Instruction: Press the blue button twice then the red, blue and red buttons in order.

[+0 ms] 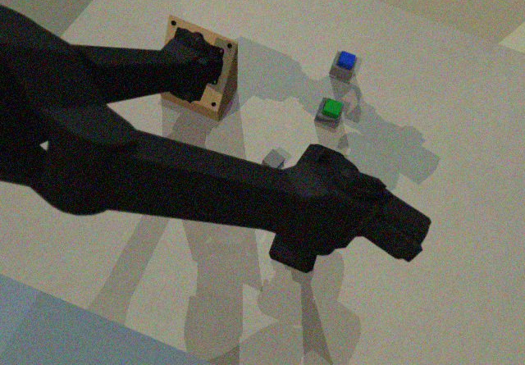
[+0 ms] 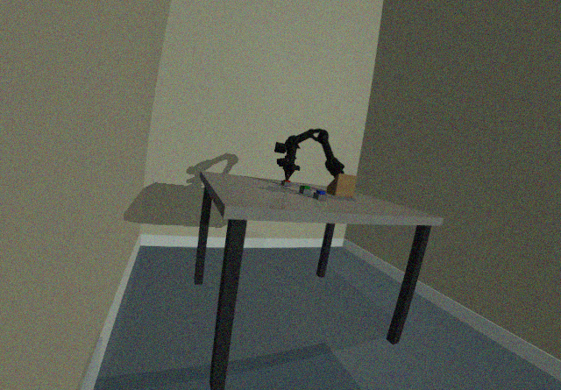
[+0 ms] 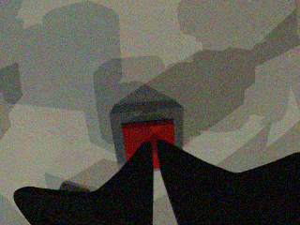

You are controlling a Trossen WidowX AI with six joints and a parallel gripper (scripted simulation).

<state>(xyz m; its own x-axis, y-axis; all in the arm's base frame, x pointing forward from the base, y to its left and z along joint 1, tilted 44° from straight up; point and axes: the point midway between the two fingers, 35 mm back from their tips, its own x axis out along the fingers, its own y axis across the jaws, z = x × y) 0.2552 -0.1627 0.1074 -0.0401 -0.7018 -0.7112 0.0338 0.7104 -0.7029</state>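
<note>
My gripper tip is 1 cm above the red button. From my gripper tip the other things lie so: small grey block (9 cm to the left, 7 cm behind, 2 cm below); blue button (37 cm to the left, 1 cm below); green button (24 cm to the left).
</note>
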